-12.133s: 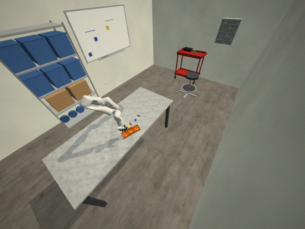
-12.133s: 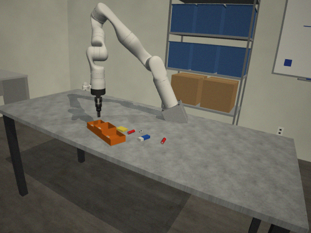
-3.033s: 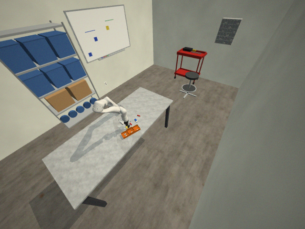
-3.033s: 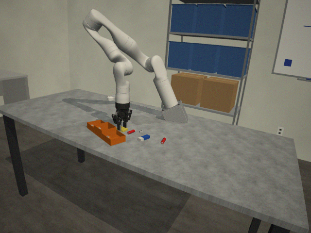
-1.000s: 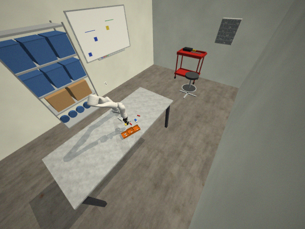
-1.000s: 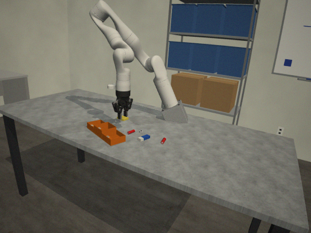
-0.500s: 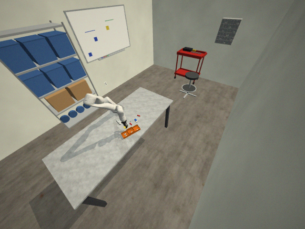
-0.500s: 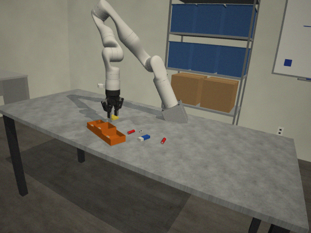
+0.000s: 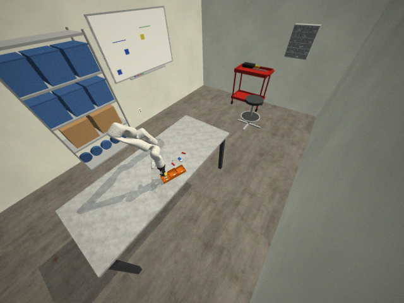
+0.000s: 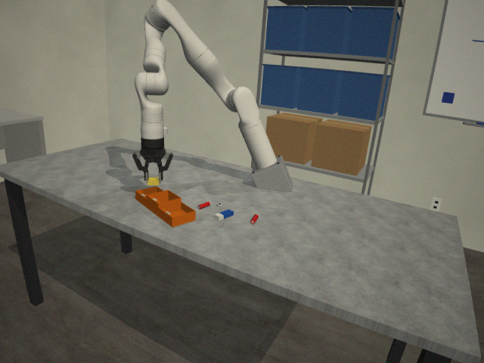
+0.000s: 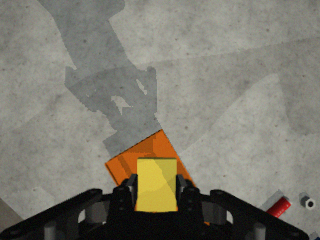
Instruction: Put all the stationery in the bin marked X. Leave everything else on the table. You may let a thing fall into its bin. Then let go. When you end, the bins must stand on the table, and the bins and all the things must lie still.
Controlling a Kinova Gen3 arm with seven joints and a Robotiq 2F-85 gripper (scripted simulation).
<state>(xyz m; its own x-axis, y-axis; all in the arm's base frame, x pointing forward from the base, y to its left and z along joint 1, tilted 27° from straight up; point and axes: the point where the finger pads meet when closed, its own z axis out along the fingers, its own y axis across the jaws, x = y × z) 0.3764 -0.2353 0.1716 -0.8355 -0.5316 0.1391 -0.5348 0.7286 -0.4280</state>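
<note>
The yellow block lies 20 mm below my hand. Also, from my hand: orange bins: 70 mm to the left, 60 mm below, 40 mm ahead; then nut: 220 mm to the left, 80 mm below, 80 mm behind; then grey sharpener-like piece: 70 mm below.
</note>
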